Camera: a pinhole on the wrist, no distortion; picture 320 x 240 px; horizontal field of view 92.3 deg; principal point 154.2 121.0 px. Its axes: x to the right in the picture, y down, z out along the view. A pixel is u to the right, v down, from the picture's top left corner.
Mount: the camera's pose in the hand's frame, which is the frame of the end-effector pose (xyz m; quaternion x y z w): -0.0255 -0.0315 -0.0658 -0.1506 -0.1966 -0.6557 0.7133
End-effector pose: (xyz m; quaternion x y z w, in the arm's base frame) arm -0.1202 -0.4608 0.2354 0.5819 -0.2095 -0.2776 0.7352
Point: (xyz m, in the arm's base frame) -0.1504 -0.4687 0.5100
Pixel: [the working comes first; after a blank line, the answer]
In the camera's frame: -0.1815 0.0380 0.2739

52 142
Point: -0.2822 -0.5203 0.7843
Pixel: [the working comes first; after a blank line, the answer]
In the camera's frame: -0.3041 -0.0017 0.5544

70 121
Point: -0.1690 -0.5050 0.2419
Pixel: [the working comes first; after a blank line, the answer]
In the camera's frame: 0.0440 0.0249 0.1239

209 152
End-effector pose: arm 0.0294 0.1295 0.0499 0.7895 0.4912 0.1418 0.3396
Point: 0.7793 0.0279 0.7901
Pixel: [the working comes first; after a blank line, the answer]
In the camera's frame: -0.9315 0.3132 0.4744

outside the picture
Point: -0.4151 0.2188 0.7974
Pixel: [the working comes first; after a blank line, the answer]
In the camera's frame: -0.5594 -0.2027 -0.5544

behind the camera
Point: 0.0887 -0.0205 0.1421
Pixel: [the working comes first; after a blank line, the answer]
In the camera's frame: -0.1171 -0.0659 0.1709

49 62
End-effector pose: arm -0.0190 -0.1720 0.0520 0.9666 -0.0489 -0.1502 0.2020
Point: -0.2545 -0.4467 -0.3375
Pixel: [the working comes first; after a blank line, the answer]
In the camera's frame: 0.1589 -0.0124 0.5776

196 118
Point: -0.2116 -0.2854 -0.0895
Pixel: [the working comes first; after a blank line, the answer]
In the camera's frame: 0.0592 -0.0805 0.3042

184 80
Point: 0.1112 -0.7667 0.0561
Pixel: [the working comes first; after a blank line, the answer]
In the camera's frame: -0.3689 0.3039 0.4657

32 221
